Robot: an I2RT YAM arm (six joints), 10 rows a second.
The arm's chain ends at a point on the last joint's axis. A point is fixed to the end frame.
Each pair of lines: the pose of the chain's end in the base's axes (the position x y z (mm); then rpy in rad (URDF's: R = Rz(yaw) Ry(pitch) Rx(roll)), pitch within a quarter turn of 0, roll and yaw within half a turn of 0), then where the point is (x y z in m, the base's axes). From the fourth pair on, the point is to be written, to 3 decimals.
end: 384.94 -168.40 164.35 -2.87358 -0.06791 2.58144
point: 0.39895 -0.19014 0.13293
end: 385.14 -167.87 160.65 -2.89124 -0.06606 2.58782
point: 0.39961 -0.18910 0.12909
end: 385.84 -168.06 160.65 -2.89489 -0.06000 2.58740
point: 0.40052 -0.18930 0.12919
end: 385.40 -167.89 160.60 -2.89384 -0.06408 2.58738
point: 0.400 -0.189 0.129
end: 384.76 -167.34 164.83 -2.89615 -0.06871 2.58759
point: 0.399 -0.188 0.133
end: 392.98 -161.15 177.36 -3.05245 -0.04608 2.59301
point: 0.411 -0.178 0.145
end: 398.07 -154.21 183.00 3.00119 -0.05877 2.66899
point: 0.420 -0.163 0.150
